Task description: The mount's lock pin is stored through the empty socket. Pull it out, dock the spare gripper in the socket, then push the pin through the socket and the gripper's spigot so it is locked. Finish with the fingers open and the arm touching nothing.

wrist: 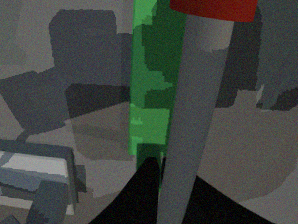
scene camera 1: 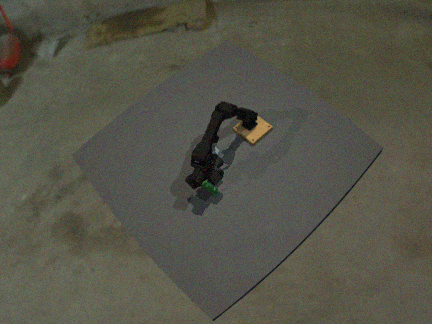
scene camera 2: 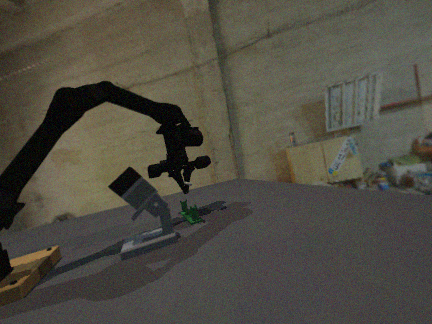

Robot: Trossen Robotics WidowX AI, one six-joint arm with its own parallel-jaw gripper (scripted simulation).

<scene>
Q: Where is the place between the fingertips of my gripper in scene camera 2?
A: At 186, 193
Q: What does my gripper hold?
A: A lock pin.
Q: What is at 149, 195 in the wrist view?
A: My gripper.
</scene>
